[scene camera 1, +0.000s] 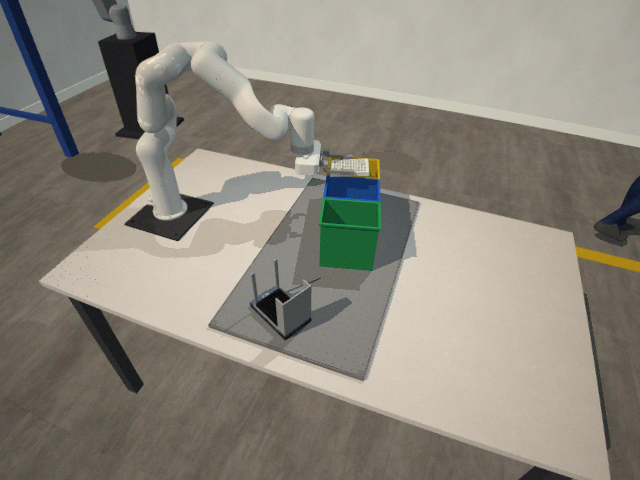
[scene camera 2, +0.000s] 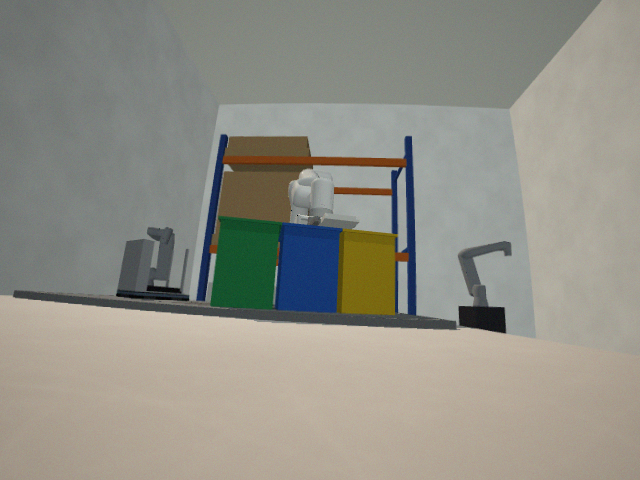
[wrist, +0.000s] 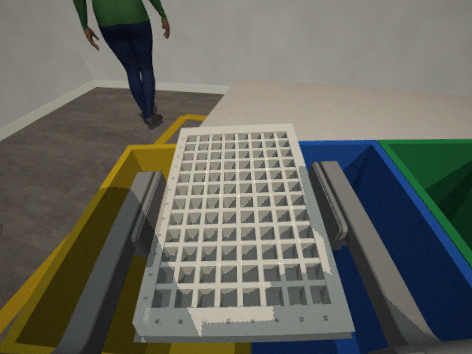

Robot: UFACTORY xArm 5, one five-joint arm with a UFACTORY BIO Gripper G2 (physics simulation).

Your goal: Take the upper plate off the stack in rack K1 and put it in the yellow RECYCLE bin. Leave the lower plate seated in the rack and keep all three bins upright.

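Where they show: hand at its tool point: (scene camera 1: pixel 346 165) (scene camera 2: pixel 333 223) (wrist: pixel 237 206); arm's base at its link origin: (scene camera 1: pixel 170 210).
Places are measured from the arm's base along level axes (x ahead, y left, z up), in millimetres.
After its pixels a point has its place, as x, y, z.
Observation:
My gripper (scene camera 1: pixel 350 164) @(640, 117, 227) (wrist: pixel 240 207) @(640, 117, 227) is shut on the white upper plate (scene camera 1: pixel 356 166) @(672, 122, 225) (scene camera 2: pixel 340 221) @(702, 127, 217) (wrist: pixel 240 320) @(593, 109, 220), gripping its long sides. The plate is roughly level above the bins; in the wrist view it overlaps the yellow RECYCLE bin (scene camera 1: pixel 375 168) @(729, 247, 152) (scene camera 2: pixel 367 273) @(741, 186, 92) (wrist: pixel 100 225) @(648, 236, 171) and the blue bin (scene camera 1: pixel 351 191) @(665, 106, 132) (scene camera 2: pixel 309 268) @(758, 59, 94) (wrist: pixel 400 225) @(686, -7, 161), across their shared edge. The green bin (scene camera 1: pixel 347 248) @(698, -140, 94) (scene camera 2: pixel 245 266) @(776, -69, 88) (wrist: pixel 435 170) @(775, -83, 148) stands beside the blue one. All three bins are upright. Rack K1 (scene camera 1: pixel 298 310) @(617, -402, 93) (scene camera 2: pixel 135 266) @(632, -379, 84) stands on the mat; a dark surface shows low inside it, and I cannot make out the lower plate.
The bins stand in a row on the grey perforated mat (scene camera 1: pixel 341 335) @(734, -391, 6) on the table (scene camera 1: pixel 480 335) @(1116, -290, -7). A person (wrist: pixel 130 45) stands beyond the table. Blue and orange shelving (scene camera 2: pixel 409 206) and another arm on a black pedestal (scene camera 2: pixel 480 317) are in the background.

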